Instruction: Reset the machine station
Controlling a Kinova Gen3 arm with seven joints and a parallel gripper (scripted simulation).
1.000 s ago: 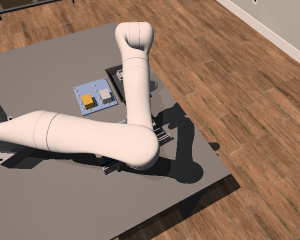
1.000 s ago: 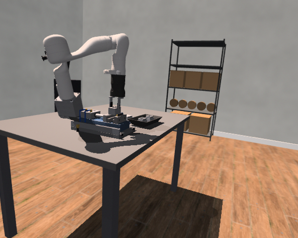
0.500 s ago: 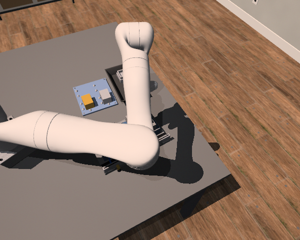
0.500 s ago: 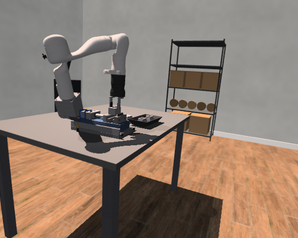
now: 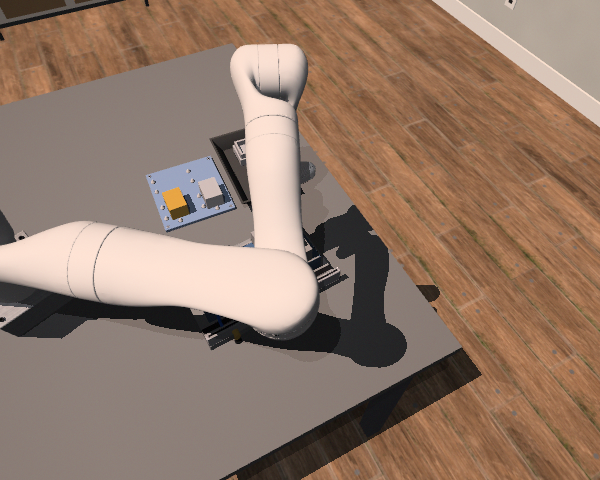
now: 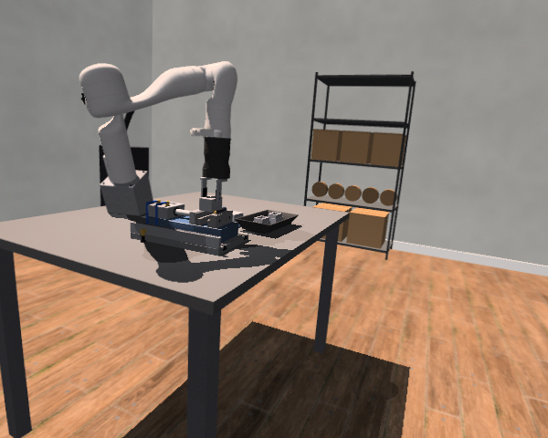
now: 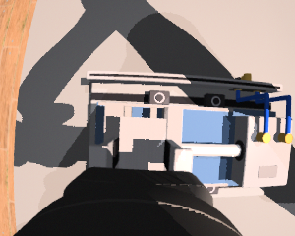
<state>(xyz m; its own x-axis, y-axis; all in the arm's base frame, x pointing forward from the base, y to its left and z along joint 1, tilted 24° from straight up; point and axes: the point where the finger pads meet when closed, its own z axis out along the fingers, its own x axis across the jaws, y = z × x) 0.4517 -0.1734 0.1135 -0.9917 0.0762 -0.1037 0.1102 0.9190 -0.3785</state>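
My gripper is now 30 mm short of the fixed jaw and 70 mm above it. Round my hand: yellow brass blank (110 mm behind, 280 mm to the left, 120 mm below); then vise (70 mm behind, 10 mm to the left, 110 mm below); then infeed plate (60 mm behind, 320 mm to the left, 140 mm below).
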